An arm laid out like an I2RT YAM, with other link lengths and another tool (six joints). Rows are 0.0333 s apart.
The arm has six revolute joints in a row. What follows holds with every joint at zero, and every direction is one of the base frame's.
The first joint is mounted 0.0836 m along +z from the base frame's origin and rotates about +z.
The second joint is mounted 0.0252 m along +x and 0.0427 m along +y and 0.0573 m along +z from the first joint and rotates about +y.
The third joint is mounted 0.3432 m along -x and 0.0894 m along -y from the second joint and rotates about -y.
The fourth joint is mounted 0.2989 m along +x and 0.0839 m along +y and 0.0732 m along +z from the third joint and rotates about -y.
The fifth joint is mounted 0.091 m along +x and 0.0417 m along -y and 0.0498 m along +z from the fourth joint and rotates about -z.
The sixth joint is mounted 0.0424 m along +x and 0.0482 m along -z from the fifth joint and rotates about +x.
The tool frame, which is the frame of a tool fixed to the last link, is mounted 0.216 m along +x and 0.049 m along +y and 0.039 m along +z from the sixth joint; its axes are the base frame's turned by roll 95.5, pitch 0.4 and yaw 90 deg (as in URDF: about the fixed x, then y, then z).
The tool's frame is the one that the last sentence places.
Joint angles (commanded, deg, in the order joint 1, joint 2, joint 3, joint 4, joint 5, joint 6), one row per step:
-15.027 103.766 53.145 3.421 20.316 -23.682
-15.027 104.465 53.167 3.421 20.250 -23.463
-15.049 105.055 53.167 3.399 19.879 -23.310
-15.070 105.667 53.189 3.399 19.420 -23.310
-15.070 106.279 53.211 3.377 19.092 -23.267
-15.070 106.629 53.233 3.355 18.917 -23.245
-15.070 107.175 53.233 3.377 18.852 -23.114
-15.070 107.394 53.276 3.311 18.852 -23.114
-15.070 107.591 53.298 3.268 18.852 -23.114
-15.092 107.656 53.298 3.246 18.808 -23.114
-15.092 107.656 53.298 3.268 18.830 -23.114
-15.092 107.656 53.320 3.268 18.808 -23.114
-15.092 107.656 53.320 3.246 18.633 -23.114
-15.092 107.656 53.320 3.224 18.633 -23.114
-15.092 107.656 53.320 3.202 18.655 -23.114
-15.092 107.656 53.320 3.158 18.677 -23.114
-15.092 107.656 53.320 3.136 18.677 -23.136
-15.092 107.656 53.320 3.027 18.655 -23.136
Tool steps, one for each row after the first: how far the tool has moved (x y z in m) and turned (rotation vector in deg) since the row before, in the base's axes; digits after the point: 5 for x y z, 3 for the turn. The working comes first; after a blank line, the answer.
Tool pose at each row, in the base's axes (x y z in m, rotation vector in deg; the steps are taken from these numbers as rounded here):
0.57632 -0.19349 0.04163 97.617 96.573 -3.747
0.57551 -0.19301 0.03488 98.081 96.972 -3.976
0.57493 -0.19137 0.02877 98.453 97.548 -3.884
0.57454 -0.18931 0.02259 98.679 98.285 -3.764
0.57388 -0.18758 0.01642 98.948 98.936 -3.765
0.57349 -0.18665 0.01293 99.102 99.302 -3.781
0.57256 -0.18612 0.00761 99.435 99.645 -3.968
0.57211 -0.18600 0.00549 99.538 99.833 -4.120
0.57164 -0.18588 0.00351 99.630 100.002 -4.257
0.57138 -0.18584 0.00275 99.684 100.079 -4.273
0.57145 -0.18596 0.00285 99.676 100.048 -4.283
0.57165 -0.18591 0.00302 99.665 100.044 -4.245
0.57181 -0.18512 0.00287 99.662 100.172 -4.067
0.57171 -0.18509 0.00278 99.672 100.189 -4.080
0.57158 -0.18516 0.00270 99.682 100.193 -4.118
0.57135 -0.18520 0.00252 99.703 100.213 -4.170
0.57124 -0.18517 0.00242 99.692 100.248 -4.195
0.57079 -0.18494 0.00196 99.737 100.346 -4.239

-0.00081 0.00048 -0.00675 0.337 0.532 -0.107
-0.00058 0.00164 -0.00611 0.504 0.443 0.118
-0.00039 0.00206 -0.00618 0.487 0.481 0.282
-0.00066 0.00173 -0.00617 0.421 0.505 0.183
-0.00039 0.00093 -0.00349 0.231 0.293 0.097
-0.00093 0.00053 -0.00532 0.250 0.431 -0.054
-0.00045 0.00012 -0.00212 0.063 0.234 0.000
-0.00047 0.00012 -0.00198 0.056 0.210 0.000
-0.00026 0.00004 -0.00076 0.056 0.076 0.005
0.00007 -0.00012 0.00010 -0.022 -0.017 -0.014
0.00020 0.00005 0.00017 0.010 -0.026 0.013
0.00016 0.00079 -0.00015 0.137 -0.014 0.110
-0.00010 0.00003 -0.00009 0.006 0.021 0.000
-0.00013 -0.00007 -0.00008 -0.011 0.026 -0.013
-0.00023 -0.00004 -0.00018 -0.005 0.047 -0.014
-0.00011 0.00003 -0.00010 -0.005 0.031 0.017
-0.00045 0.00023 -0.00046 0.045 0.100 0.013

